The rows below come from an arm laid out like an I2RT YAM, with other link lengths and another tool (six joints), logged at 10 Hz.
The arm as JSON. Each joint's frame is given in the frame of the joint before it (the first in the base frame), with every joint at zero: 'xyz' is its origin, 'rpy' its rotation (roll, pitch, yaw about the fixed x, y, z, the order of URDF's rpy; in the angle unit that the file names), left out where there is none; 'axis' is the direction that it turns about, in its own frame. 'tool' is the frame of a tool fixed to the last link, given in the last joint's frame.
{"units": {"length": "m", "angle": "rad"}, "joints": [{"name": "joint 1", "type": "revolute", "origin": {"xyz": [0.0, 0.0, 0.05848]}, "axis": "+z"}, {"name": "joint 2", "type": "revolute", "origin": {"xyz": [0.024, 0.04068, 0.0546]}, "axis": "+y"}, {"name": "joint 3", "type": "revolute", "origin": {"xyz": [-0.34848, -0.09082, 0.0]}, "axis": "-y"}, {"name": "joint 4", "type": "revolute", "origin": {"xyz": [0.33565, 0.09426, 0.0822]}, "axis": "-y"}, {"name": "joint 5", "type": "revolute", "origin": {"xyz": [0.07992, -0.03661, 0.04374]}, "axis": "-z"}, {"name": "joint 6", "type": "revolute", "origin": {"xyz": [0.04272, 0.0, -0.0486]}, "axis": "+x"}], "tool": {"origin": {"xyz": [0.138, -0.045, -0.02], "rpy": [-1.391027, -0.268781, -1.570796]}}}
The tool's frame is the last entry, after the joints.
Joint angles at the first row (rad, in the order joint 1, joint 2, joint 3, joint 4, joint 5, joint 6):
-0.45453 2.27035 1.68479 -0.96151 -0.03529 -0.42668
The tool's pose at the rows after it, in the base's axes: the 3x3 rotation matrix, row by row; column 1 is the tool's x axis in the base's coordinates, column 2 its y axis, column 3 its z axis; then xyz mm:
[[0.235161 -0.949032 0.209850], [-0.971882 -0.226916 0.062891], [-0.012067 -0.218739 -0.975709]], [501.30 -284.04 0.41]
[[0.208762 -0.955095 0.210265], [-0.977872 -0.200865 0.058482], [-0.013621 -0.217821 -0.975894]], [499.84 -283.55 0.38]
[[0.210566 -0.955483 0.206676], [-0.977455 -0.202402 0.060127], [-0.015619 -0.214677 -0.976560]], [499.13 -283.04 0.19]
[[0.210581 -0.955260 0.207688], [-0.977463 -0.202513 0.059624], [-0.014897 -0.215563 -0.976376]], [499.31 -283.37 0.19]
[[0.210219 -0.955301 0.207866], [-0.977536 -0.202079 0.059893], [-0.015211 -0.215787 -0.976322]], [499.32 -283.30 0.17]
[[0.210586 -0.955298 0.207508], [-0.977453 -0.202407 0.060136], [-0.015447 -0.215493 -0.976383]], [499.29 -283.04 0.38]
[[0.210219 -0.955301 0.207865], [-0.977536 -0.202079 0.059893], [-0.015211 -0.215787 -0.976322]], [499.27 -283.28 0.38]
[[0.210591 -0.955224 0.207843], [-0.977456 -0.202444 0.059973], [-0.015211 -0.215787 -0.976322]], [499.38 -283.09 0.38]
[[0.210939 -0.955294 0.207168], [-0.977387 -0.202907 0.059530], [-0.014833 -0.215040 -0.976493]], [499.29 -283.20 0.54]
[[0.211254 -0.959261 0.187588], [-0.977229 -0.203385 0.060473], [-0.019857 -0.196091 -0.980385]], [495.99 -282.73 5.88]
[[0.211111 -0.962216 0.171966], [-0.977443 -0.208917 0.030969], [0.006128 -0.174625 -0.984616]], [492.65 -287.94 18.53]
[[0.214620 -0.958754 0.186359], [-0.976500 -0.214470 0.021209], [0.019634 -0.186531 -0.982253]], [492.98 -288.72 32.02]
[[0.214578 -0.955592 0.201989], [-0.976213 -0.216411 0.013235], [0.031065 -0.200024 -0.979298]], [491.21 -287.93 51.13]
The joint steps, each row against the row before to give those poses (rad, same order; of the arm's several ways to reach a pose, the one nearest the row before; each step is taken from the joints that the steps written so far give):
0.00038 0.00001 0.00000 0.00000 0.00000 0.00457
-0.00037 0.00000 0.00001 -0.00076 0.00000 0.02672
0.00038 0.00036 -0.00003 -0.00343 0.00038 -0.00153
-0.00038 0.00001 0.00000 0.00115 0.00001 -0.00038
-0.00001 -0.00001 -0.00002 0.00001 -0.00039 0.00038
0.00039 -0.00037 0.00002 -0.00077 0.00000 0.00000
-0.00039 0.00000 0.00000 0.00038 0.00000 -0.00001
0.00038 0.00000 0.00001 0.00000 0.00000 0.00000
0.00000 0.00001 0.00041 -0.00078 0.00077 -0.00038
0.00076 -0.00037 0.01450 -0.03319 0.00801 0.00000
0.00001 -0.01185 0.01371 -0.02670 0.03395 0.00001
0.00000 -0.02442 -0.00002 -0.00647 0.00305 -0.00382
0.00000 -0.03509 0.00000 -0.01716 0.00038 -0.00038

